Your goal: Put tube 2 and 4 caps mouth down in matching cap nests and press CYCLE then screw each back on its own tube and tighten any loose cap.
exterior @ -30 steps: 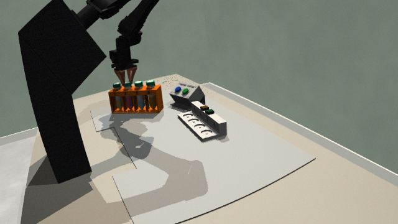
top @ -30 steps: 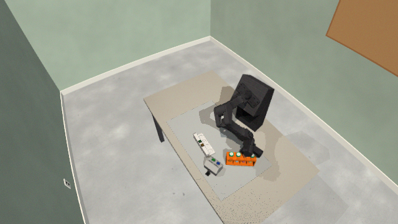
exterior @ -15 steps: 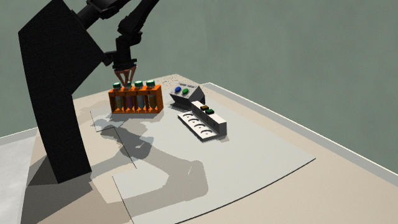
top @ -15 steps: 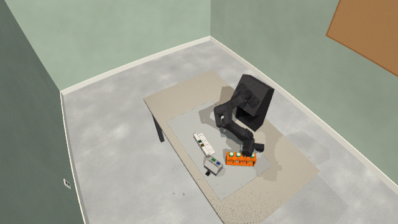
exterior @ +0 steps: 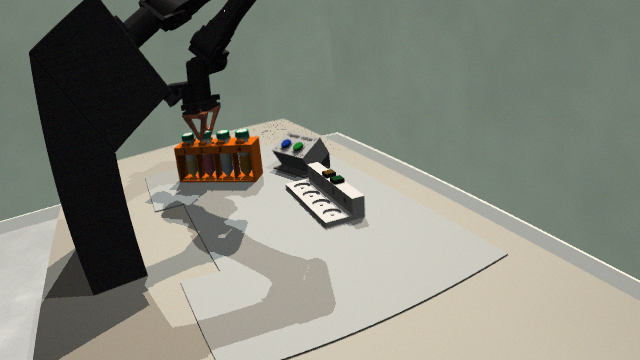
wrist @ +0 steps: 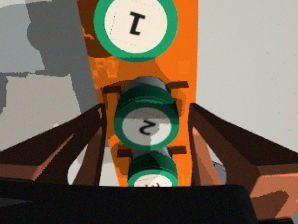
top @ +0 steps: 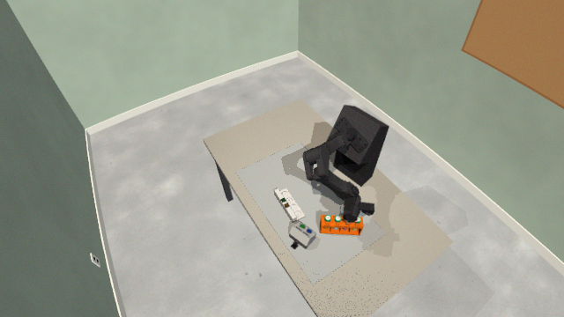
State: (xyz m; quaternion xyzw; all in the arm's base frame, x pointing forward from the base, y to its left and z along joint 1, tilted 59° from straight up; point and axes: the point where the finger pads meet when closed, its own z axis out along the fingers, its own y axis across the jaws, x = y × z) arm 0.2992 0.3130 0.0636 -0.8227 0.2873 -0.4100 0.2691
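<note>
Now: the cap 1 50 mm behind my hand and 20 mm to the left of it. Also, from my hand: green ready key (230 mm ahead, 60 mm to the right, 50 mm below); blue cycle key (200 mm ahead, 50 mm below, 20 mm to the right).
</note>
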